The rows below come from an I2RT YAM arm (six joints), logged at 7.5 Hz.
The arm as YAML. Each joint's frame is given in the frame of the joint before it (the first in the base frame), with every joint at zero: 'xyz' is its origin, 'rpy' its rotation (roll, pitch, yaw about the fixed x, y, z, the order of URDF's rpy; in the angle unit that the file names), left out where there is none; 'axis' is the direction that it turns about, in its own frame. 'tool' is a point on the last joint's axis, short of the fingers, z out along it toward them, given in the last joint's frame.
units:
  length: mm
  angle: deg
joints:
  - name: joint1
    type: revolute
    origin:
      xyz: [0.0, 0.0, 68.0]
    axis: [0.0, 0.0, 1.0]
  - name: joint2
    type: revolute
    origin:
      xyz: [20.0, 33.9, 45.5]
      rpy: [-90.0, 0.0, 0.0]
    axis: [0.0, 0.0, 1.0]
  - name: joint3
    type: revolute
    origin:
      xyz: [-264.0, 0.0, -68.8]
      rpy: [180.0, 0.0, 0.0]
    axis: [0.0, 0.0, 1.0]
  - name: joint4
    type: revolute
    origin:
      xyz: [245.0, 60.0, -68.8]
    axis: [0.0, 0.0, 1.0]
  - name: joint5
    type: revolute
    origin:
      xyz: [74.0, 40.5, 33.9]
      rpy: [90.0, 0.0, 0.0]
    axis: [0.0, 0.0, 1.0]
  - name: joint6
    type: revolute
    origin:
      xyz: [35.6, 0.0, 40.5]
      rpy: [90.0, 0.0, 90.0]
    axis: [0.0, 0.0, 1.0]
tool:
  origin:
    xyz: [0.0, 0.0, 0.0]
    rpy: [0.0, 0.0, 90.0]
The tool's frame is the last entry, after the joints.
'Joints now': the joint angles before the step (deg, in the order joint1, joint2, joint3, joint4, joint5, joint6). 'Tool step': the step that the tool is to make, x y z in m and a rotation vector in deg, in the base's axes. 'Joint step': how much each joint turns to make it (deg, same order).
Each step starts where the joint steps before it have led.
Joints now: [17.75, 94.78, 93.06, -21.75, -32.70, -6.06]
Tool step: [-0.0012, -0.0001, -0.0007, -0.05, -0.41, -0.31]
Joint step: [0.07, -0.40, -0.73, 0.70, 0.42, -0.01]
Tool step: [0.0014, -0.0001, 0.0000, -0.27, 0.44, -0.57]
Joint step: [-0.04, 0.36, 0.57, -0.66, 0.54, 0.12]
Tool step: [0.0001, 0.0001, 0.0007, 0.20, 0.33, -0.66]
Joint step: [0.05, 0.01, 0.16, -0.06, 0.54, 0.65]
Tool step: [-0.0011, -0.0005, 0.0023, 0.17, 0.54, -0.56]
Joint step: [0.01, -0.14, 0.45, -0.74, 0.39, 0.62]
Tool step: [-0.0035, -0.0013, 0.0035, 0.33, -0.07, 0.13]
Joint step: [-0.05, -0.70, -0.07, -0.35, -0.28, 0.23]
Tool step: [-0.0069, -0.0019, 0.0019, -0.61, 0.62, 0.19]
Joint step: [0.05, -1.21, -0.44, -1.80, 0.03, -0.48]
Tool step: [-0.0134, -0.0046, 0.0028, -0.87, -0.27, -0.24]
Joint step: [0.01, -2.85, -2.08, -1.22, 0.60, -0.84]
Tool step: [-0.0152, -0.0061, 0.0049, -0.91, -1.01, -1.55]
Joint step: [-0.02, -3.44, -2.28, -0.72, 1.88, -0.50]
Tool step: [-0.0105, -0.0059, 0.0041, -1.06, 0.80, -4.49]
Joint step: [0.01, -2.31, -0.81, -2.00, 4.41, 1.32]
